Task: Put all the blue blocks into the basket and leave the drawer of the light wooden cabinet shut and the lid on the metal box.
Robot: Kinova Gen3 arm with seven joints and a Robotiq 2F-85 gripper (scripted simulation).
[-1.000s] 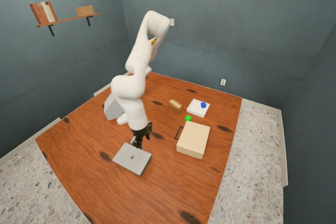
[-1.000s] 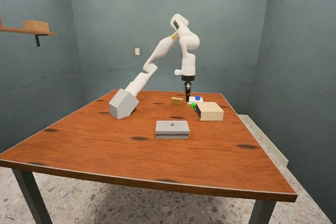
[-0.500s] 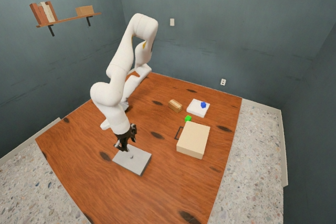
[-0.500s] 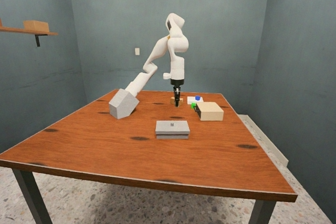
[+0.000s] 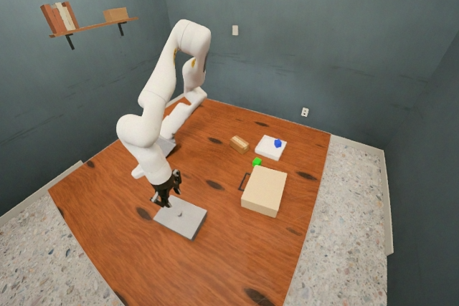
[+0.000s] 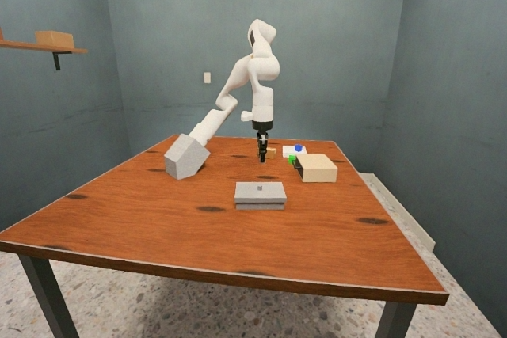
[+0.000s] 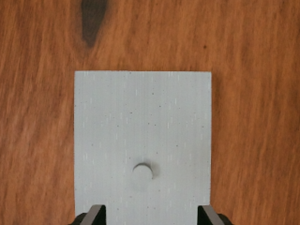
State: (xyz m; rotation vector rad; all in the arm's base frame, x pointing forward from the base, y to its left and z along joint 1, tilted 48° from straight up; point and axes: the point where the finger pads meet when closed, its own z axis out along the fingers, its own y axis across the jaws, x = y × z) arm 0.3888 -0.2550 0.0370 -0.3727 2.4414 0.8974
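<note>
Now: the metal lid 140 mm below my hand and 10 mm to the right of it. The rest, counted from my hand: light wooden cabinet: 350 mm to the left, 150 mm below, 140 mm ahead; green block: 460 mm to the left, 170 mm below; grey metal box: 160 mm below, 10 mm to the right.
</note>
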